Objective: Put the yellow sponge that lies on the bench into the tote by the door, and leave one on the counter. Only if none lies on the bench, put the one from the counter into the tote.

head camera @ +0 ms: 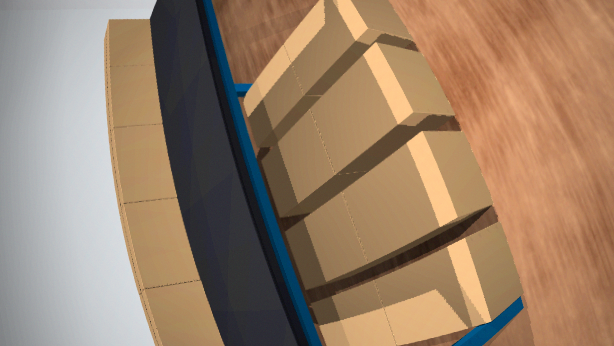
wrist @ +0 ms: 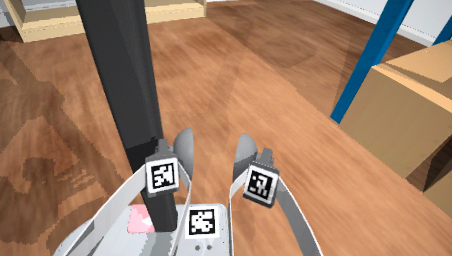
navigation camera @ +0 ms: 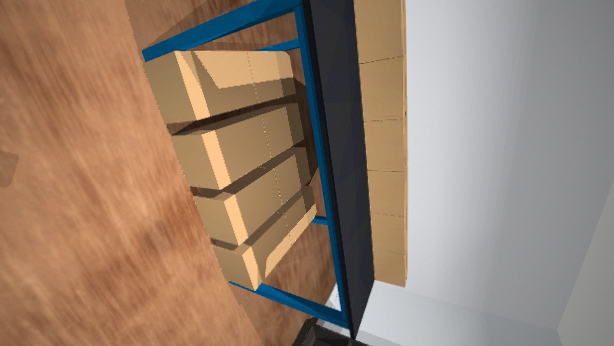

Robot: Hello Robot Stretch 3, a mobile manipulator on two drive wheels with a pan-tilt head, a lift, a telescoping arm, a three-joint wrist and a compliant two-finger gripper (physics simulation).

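Frame: origin at the robot's base, x ahead, y left, z up, level; centimetres.
Seen in the pictures: gripper, fingertip midpoint: (wrist: pixel 215 148).
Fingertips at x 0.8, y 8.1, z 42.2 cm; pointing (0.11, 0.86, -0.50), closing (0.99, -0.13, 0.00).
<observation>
A point is followed by its place in that frame.
The bench has a dark top (head camera: pixel 200 165) {y 3.0, x 99.6, z 91.4 cm} (navigation camera: pixel 342 150) {y 17.5, x 84.8, z 91.4 cm} on a blue frame (head camera: pixel 260 180) {y 6.7, x 82.9, z 84.4 cm} (navigation camera: pixel 320 130); one blue leg (wrist: pixel 367 67) {y 57.3, x 55.5, z 25.5 cm} shows at the right of the wrist view. No yellow sponge shows on the visible part of the bench top. The tote by the door, the counter and its sponge do not show in the current views. My gripper (wrist: pixel 215 148) {y 8.1, x 0.8, z 42.2 cm} is open, with floor visible between its fingertips. It is low over the wooden floor, left of the blue leg in the wrist view.
Several cardboard boxes (head camera: pixel 350 115) {y -9.5, x 116.4, z 27.1 cm} (navigation camera: pixel 250 130) {y 31.9, x 102.3, z 27.0 cm} (wrist: pixel 400 120) {y 40.1, x 62.0, z 16.9 cm} stand under the bench. A tan row (head camera: pixel 145 165) (navigation camera: pixel 386 145) runs along the bench's wall side. A black object (navigation camera: pixel 325 336) {y -165.8, x 244.2, z 23.8 cm} is cut off at the bottom. A pale wooden shelf unit (wrist: pixel 55 31) {y 135.0, x -88.4, z 3.7 cm} stands far left.
</observation>
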